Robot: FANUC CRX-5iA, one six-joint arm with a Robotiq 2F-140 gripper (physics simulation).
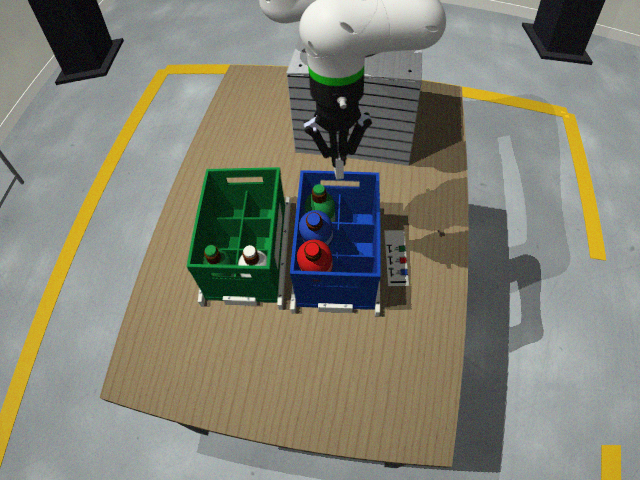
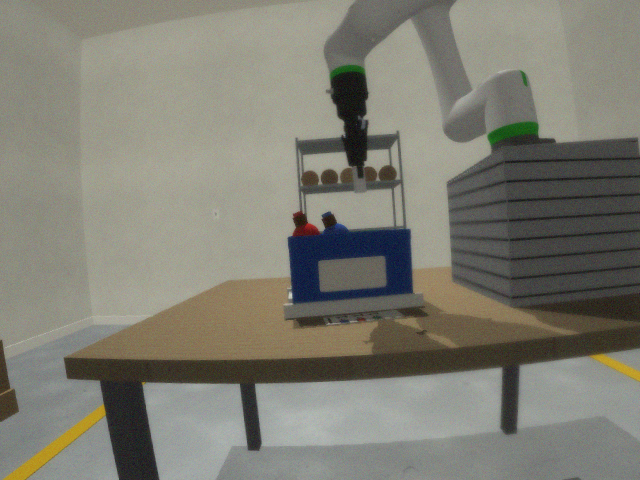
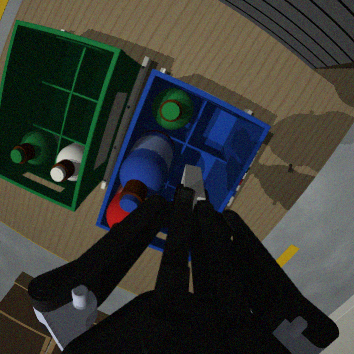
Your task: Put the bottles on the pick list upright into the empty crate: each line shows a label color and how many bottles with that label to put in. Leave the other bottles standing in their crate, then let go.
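Frame: origin at the arm's base, x ahead, y left, z up, level; millimetres.
Seen in the pictures: gripper, fingertip midpoint: [image 1: 338,174] [image 2: 360,192] [image 3: 189,177].
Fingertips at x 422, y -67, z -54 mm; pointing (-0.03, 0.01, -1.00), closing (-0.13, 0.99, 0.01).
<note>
Pixels of each thing's top centre, then the offset from my fingertips to it. Level surfaces: height alone.
- blue bottle, middle of its top: [image 3: 133,191] [image 1: 314,207] [image 2: 335,210] 39 mm down, 57 mm ahead, 53 mm right
- red bottle, middle of its top: [image 3: 116,238] [image 1: 312,238] [image 2: 305,210] 34 mm down, 135 mm ahead, 56 mm right
- green crate, middle of its top: [image 3: 39,119] [image 1: 234,214] 98 mm down, 25 mm ahead, 236 mm right
- white bottle, middle of its top: [image 3: 56,174] [image 1: 249,250] 110 mm down, 114 mm ahead, 198 mm right
- pick list, middle of its top: [image 2: 363,316] [image 3: 234,175] [image 1: 396,257] 272 mm down, 51 mm ahead, 144 mm left
- wooden table, its level: 273 mm down
The blue crate [image 1: 336,290] [image 2: 302,268] [image 3: 215,102] holds three upright bottles in its left column: a green bottle [image 1: 319,198] [image 3: 172,110] at the back, a blue bottle [image 1: 316,227] [image 2: 334,227] [image 3: 143,167] in the middle and a red bottle [image 1: 314,256] [image 2: 305,228] [image 3: 118,209] in front. The green crate [image 1: 235,284] [image 3: 111,80] holds a green bottle [image 1: 211,255] [image 3: 36,146] and a white bottle [image 1: 251,256] [image 3: 71,161] in its front cells. The pick list [image 1: 397,281] [image 2: 361,317] shows one green, one red, one blue. My gripper [image 1: 339,169] [image 2: 359,184] [image 3: 189,177] is shut and empty above the blue crate.
Both crates stand on the wooden table [image 1: 289,372] [image 2: 206,351], held by light brackets [image 1: 334,307] [image 2: 356,305]. The grey slatted robot base [image 1: 356,118] [image 2: 558,222] stands behind them. A shelf rack [image 2: 401,206] with round objects stands at the wall.
</note>
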